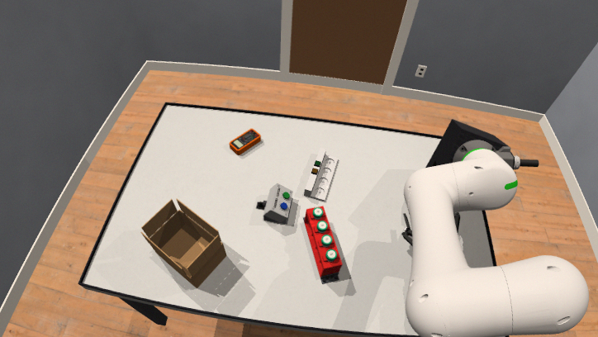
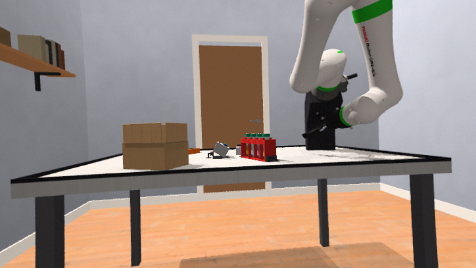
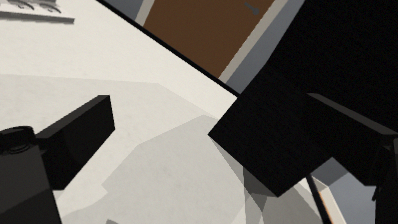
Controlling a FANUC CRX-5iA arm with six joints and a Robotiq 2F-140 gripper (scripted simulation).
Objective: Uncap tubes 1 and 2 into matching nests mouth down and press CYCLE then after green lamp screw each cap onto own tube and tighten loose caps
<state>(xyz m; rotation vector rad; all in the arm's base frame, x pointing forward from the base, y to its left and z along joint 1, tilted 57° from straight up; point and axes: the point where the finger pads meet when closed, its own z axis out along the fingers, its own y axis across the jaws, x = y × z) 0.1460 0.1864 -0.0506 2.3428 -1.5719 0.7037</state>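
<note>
The cap 1 is 29 cm ahead of my hand, 22 cm to the left of it and 3 cm below it. The rest, counted from my hand: cap 2: 32 cm ahead, 18 cm to the left, 3 cm below; then cap 3: 34 cm ahead, 13 cm to the left, 3 cm below; then cap 4: 36 cm ahead, 8 cm to the left, 3 cm below.
</note>
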